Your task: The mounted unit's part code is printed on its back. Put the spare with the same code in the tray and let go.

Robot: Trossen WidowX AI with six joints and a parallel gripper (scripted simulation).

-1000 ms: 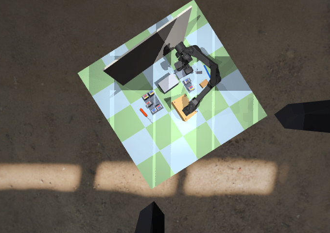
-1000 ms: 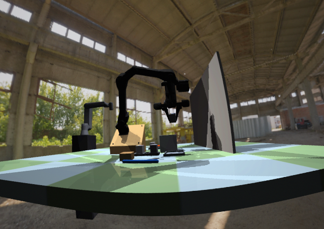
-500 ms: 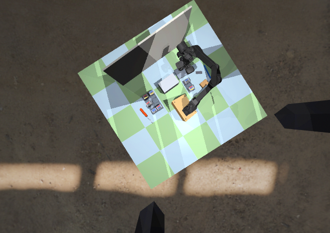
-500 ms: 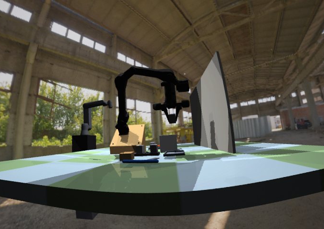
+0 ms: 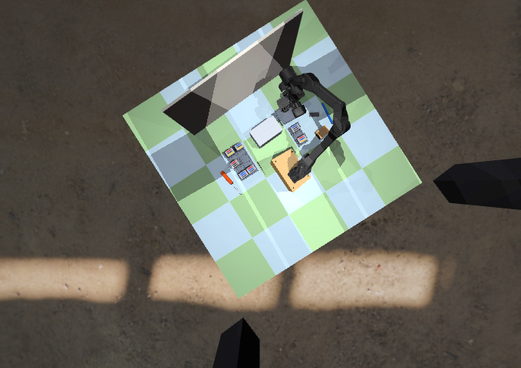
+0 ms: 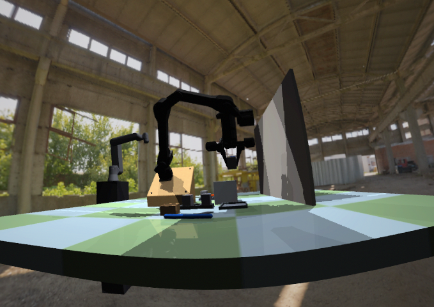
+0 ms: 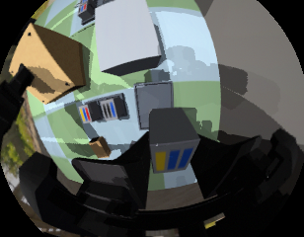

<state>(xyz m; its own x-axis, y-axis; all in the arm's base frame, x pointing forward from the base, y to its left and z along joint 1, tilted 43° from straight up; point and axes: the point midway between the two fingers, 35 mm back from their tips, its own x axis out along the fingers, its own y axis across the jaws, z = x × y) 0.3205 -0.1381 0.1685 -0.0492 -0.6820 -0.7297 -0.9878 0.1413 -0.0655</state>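
The dark flat tray lies 150 mm below my gripper tip. Also, from my gripper tip: yellow-and-blue striped spare 30 mm above; brown block 220 mm behind, 130 mm below, 90 mm to the right; grey mounted unit 190 mm to the left, 100 mm below, 30 mm behind.
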